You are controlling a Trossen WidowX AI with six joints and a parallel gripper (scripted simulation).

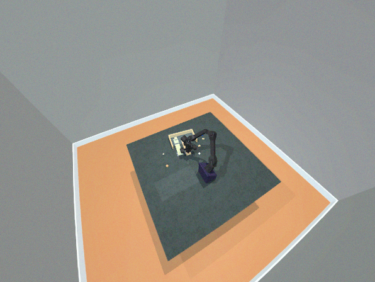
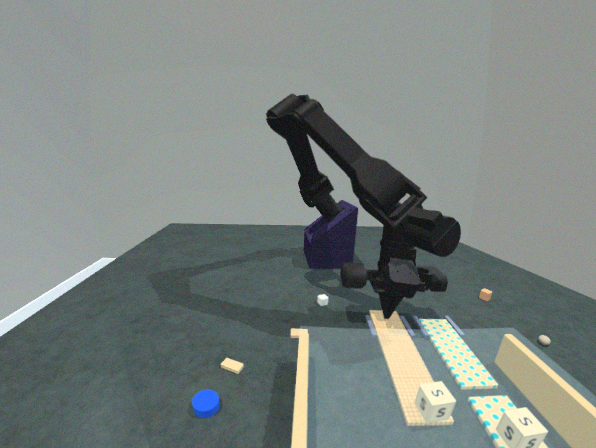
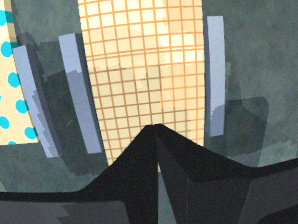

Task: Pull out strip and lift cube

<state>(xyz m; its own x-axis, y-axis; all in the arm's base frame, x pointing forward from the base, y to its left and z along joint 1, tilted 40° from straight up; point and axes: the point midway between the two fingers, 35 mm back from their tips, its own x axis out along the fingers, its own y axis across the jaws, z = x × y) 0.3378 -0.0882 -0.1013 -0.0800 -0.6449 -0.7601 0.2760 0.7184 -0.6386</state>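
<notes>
My gripper tip is 11 cm short of the dotted strip and 7 cm to the right of it. Also, from my gripper tip: pebble 15 cm ahead, 26 cm to the left; white cube 8 cm behind, 10 cm to the right; orange cube 2 cm behind, 29 cm to the left.
</notes>
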